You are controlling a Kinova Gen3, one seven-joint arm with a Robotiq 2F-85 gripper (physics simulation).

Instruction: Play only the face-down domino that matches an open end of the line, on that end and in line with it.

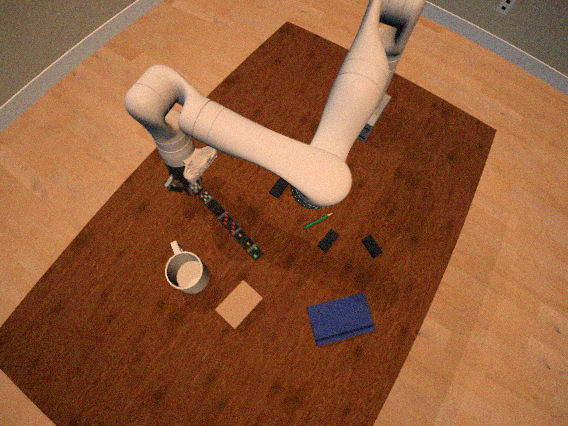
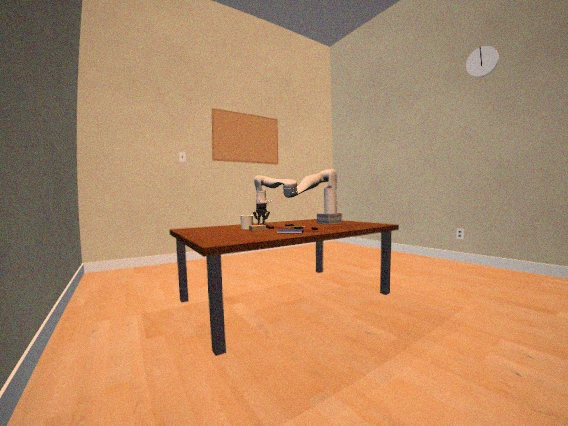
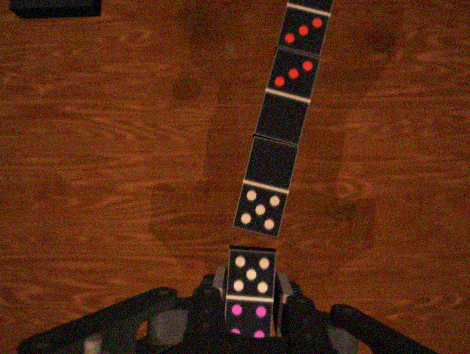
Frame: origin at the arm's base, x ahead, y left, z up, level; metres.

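Seen in the pictures: gripper, fingertip midpoint: (image 1: 194,187) (image 3: 249,285); arm's base, link origin: (image 2: 330,212).
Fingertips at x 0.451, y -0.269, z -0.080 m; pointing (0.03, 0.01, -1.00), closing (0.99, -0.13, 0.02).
Offsets run from my fingertips to a thing's top centre. "spot": to the spot under its first point.
My gripper (image 1: 193,188) (image 2: 260,222) (image 3: 249,285) is shut on a face-up domino @(0.004 m right, 0.001 m back, 0.010 m up) (image 3: 250,275) with a white five and a pink four. Its five faces the line's white-five end @(spot: 0.046 m left, 0.008 m ahead, 0.010 m up) (image 3: 260,210) across a small gap, and it is turned slightly from the line's direction. Its height above the table is hard to tell. The line of face-up dominoes @(0.060 m left, 0.012 m ahead, 0.010 m up) (image 1: 215,206) (image 3: 271,162) runs through blanks and red threes to a green two @(0.220 m left, 0.059 m ahead, 0.010 m up) (image 1: 255,252) at its other end. Three face-down black dominoes lie apart: one @(0.192 m left, 0.116 m back, 0.010 m up) (image 1: 278,188) near the arm's elbow, one @(0.370 m left, 0.055 m back, 0.010 m up) (image 1: 328,240) below the pencil, one @(0.473 m left, 0.100 m back, 0.010 m up) (image 1: 371,246) further right.
A mug @(0.124 m left, 0.182 m ahead, 0.086 m up) (image 1: 200,284) (image 2: 246,221) stands left of the line. A tan block @(0.268 m left, 0.187 m ahead, 0.030 m up) (image 1: 239,304) lies past the green-two end, with a blue book @(0.483 m left, 0.095 m ahead, 0.012 m up) (image 1: 341,320) to its right. A green pencil @(0.324 m left, 0.091 m back, 0.007 m up) (image 1: 317,221) lies between the line and the face-down dominoes.
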